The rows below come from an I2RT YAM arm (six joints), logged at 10 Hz.
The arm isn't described. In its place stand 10 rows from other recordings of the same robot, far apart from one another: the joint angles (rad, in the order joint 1, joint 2, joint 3, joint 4, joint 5, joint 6), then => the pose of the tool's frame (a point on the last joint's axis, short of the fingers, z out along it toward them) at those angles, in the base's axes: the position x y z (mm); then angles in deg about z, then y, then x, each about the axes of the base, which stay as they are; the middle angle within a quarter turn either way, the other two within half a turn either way.
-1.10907 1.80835 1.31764 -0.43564 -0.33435 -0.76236 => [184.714 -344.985 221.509 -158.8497 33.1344 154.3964]
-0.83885 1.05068 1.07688 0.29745 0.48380 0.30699 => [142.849 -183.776 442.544 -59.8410 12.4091 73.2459]
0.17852 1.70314 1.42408 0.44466 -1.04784 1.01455 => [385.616 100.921 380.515 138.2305 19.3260 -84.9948]
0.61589 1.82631 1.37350 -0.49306 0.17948 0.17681 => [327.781 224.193 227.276 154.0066 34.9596 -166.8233]
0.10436 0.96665 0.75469 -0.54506 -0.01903 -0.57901 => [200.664 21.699 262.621 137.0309 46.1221 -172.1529]
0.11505 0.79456 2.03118 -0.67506 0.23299 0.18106 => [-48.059 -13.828 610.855 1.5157 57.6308 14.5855]
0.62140 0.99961 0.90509 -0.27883 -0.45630 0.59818 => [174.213 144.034 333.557 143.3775 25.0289 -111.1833]
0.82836 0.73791 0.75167 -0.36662 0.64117 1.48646 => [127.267 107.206 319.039 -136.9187 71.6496 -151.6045]
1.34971 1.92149 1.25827 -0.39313 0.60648 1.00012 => [105.650 377.526 167.992 161.7655 40.1480 -159.3578]
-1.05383 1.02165 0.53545 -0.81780 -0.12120 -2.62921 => [80.683 -133.203 171.782 89.9886 13.5593 170.0631]
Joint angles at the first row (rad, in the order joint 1, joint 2, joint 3, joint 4, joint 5, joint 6):
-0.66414, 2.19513, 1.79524, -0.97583, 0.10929, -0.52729
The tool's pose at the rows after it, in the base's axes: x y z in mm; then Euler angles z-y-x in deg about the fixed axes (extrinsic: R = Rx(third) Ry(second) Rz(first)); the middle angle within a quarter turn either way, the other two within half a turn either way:
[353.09 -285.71 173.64 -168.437 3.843 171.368]
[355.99 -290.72 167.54 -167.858 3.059 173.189]
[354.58 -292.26 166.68 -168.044 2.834 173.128]
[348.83 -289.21 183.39 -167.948 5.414 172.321]
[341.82 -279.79 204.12 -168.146 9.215 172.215]
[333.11 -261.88 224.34 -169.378 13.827 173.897]
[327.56 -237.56 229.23 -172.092 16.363 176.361]
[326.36 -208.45 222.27 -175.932 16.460 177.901]
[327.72 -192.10 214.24 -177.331 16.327 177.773]
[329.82 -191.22 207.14 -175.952 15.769 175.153]
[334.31 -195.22 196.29 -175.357 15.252 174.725]
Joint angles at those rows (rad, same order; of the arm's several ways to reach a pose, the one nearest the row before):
-0.67442, 2.26237, 1.88345, -1.04508, 0.07518, -0.48320
-0.68028, 2.30479, 1.93268, -1.08224, 0.05853, -0.47495
-0.68460, 2.30583, 1.93109, -1.08172, 0.06135, -0.48241
-0.68887, 2.24674, 1.89588, -1.06174, 0.04273, -0.48826
-0.68577, 2.16368, 1.83961, -1.03658, 0.00207, -0.49007
-0.67196, 2.06147, 1.75772, -1.01242, -0.06804, -0.49079
-0.63792, 1.97719, 1.65241, -0.97838, -0.11913, -0.49298
-0.57997, 1.91493, 1.53896, -0.93356, -0.12623, -0.49767
-0.54076, 1.89021, 1.47329, -0.88891, -0.11298, -0.48468
-0.53173, 1.89478, 1.44954, -0.84582, -0.06775, -0.46326
-0.53382, 1.92730, 1.45021, -0.81819, -0.05753, -0.45714

